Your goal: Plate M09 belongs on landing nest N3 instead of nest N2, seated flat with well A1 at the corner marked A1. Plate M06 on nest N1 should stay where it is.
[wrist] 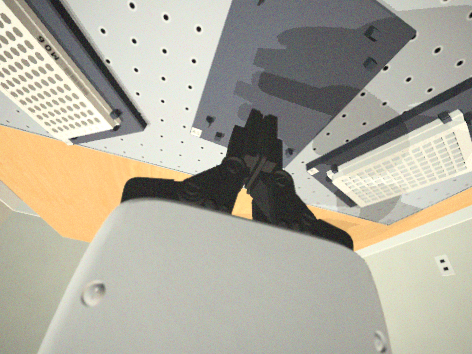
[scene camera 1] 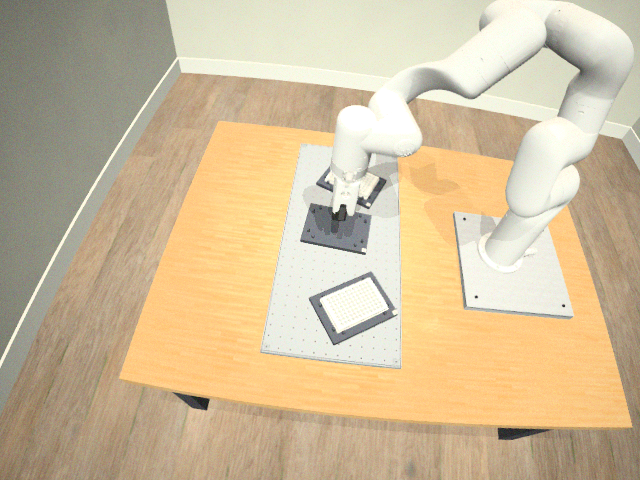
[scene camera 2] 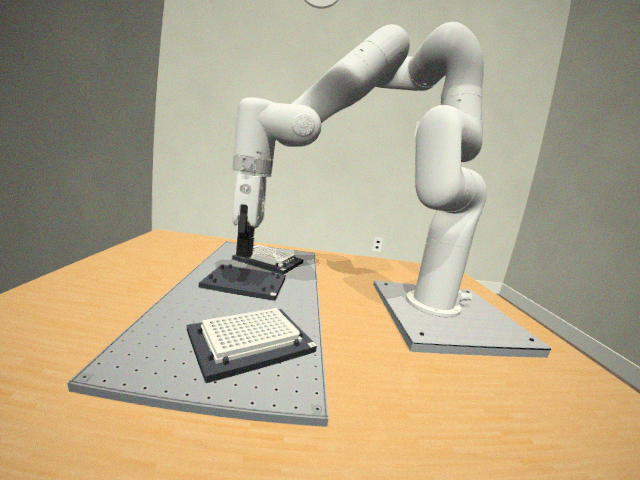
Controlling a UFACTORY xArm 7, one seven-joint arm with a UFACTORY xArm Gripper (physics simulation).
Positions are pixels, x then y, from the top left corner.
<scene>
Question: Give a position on a landing nest N3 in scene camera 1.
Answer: At 351, 235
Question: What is my gripper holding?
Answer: Nothing.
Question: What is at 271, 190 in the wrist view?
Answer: My gripper.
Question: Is my gripper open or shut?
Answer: Shut.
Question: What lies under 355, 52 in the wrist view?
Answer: A landing nest N3.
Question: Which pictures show my gripper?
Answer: The wrist view, scene camera 1 and scene camera 2: all of them.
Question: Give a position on a landing nest N3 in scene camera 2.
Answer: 247, 282
</scene>
